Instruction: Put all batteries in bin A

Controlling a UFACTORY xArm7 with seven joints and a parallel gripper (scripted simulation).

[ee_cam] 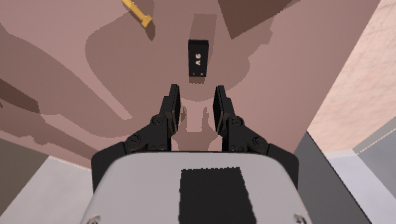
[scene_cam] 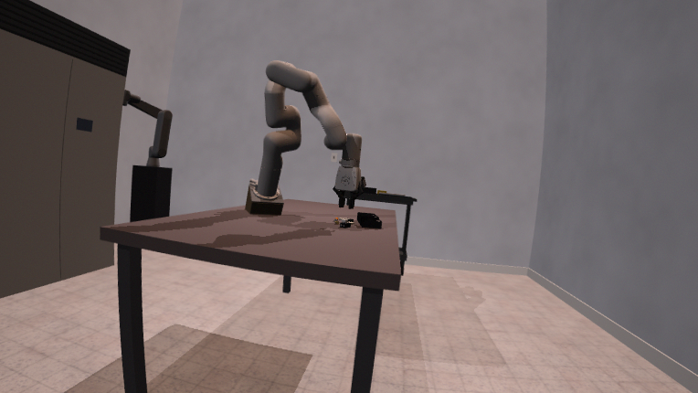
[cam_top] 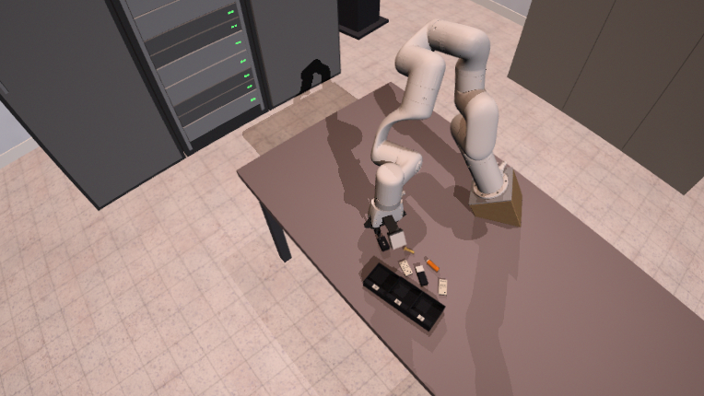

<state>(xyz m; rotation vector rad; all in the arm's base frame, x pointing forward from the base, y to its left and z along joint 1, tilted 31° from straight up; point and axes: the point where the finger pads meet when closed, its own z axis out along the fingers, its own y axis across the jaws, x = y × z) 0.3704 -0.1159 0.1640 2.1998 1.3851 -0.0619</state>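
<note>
The black 9V battery is 90 mm below my hand. Also, from my hand: black-and-white stick: 10 mm ahead, 170 mm to the left, 90 mm below; then brass bolt: 30 mm behind, 80 mm to the left, 90 mm below; then orange battery: 40 mm behind, 180 mm to the left, 90 mm below.
</note>
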